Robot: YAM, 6 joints.
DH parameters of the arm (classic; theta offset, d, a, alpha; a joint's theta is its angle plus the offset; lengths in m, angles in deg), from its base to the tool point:
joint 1: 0 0.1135 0.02 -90
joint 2: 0 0 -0.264 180
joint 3: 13.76 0 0.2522 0
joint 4: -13.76 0 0.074 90
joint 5: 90 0 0 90
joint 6: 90 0.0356 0 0
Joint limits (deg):
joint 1: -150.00..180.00
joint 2: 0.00..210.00
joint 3: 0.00..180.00
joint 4: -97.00..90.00
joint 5: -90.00..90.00
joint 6: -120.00..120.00
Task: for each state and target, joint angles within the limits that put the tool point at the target. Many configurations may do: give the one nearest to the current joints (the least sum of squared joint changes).
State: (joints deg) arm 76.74 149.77 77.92 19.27 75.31 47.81
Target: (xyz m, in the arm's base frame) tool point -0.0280 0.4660 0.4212
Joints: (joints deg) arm 97.59 116.40 111.66 26.55 71.56 47.81
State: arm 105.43 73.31 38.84 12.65 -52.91 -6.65
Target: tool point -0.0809 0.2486 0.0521
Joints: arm 102.20 108.17 31.92 11.24 -48.24 -6.65
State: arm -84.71 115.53 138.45 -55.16 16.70 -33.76
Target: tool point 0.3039 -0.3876 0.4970
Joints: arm -51.17 132.13 160.12 -17.52 10.23 -33.76
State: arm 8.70 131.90 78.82 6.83 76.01 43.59
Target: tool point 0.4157 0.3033 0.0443
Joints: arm 39.84 148.65 97.72 11.98 69.89 43.59
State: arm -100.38 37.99 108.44 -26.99 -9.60 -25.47
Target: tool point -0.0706 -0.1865 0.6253
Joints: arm -111.94 76.29 117.79 -15.41 -6.78 -25.47
